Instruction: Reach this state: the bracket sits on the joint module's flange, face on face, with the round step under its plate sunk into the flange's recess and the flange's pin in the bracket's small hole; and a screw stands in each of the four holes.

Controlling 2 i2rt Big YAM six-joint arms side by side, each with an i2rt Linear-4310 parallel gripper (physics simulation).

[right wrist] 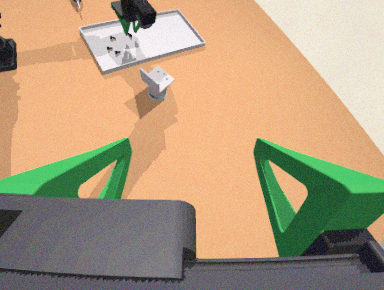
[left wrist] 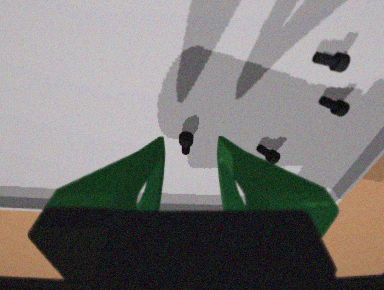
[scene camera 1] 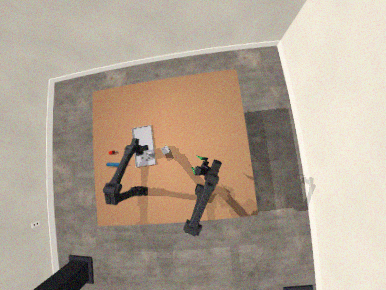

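Where they show: left gripper, fingertip midpoint: (right wrist: 130, 33) (left wrist: 191, 145) (scene camera 1: 142, 151); right gripper, fingertip midpoint: (right wrist: 192, 144) (scene camera 1: 194, 161); left arm's base at its link origin: (right wrist: 1, 57) (scene camera 1: 142, 190); right arm's base at its link origin: (scene camera 1: 201, 189).
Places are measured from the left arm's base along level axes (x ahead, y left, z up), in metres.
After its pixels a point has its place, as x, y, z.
The light grey bracket (scene camera 1: 166, 149) {0.442, -0.250, 0.069} (right wrist: 161, 76) {0.446, -0.233, 0.072} sits on top of the small round joint module (right wrist: 157, 95) {0.426, -0.266, 0.027}, upright plate to one side. Small holes show in its plate; whether the faces meet fully is too small to tell. Four black screws lie loose in the white tray (scene camera 1: 143, 133) {0.604, 0.035, 0.004} (left wrist: 75, 100) {0.486, 0.023, 0.004} (right wrist: 172, 34) {0.578, 0.027, 0.004}: one screw (left wrist: 186, 142) {0.411, 0.028, 0.015} between and just beyond the left fingertips, others (left wrist: 270, 153) {0.346, 0.023, 0.010} (left wrist: 335, 106) {0.327, -0.026, 0.011} (left wrist: 332, 60) {0.350, -0.049, 0.011} to the right. My left gripper (left wrist: 191, 145) {0.410, 0.021, 0.024} (right wrist: 130, 33) {0.410, 0.021, 0.024} is partly open above the tray, touching no screw. My right gripper (scene camera 1: 197, 164) {0.349, -0.550, 0.368} (right wrist: 192, 144) {0.349, -0.550, 0.368} is wide open and empty, away from the bracket.
A red object (scene camera 1: 113, 152) {0.381, 0.349, 0.026} and a blue tool (scene camera 1: 113, 164) {0.253, 0.327, 0.039} lie left of the tray on the orange-brown table top (scene camera 1: 200, 105) {0.933, -0.563, 0.000}. A thin metal tip (right wrist: 76, 4) {0.257, 0.202, 0.022} shows at the top of the right wrist view. The tray's raised rim runs near the left fingers.
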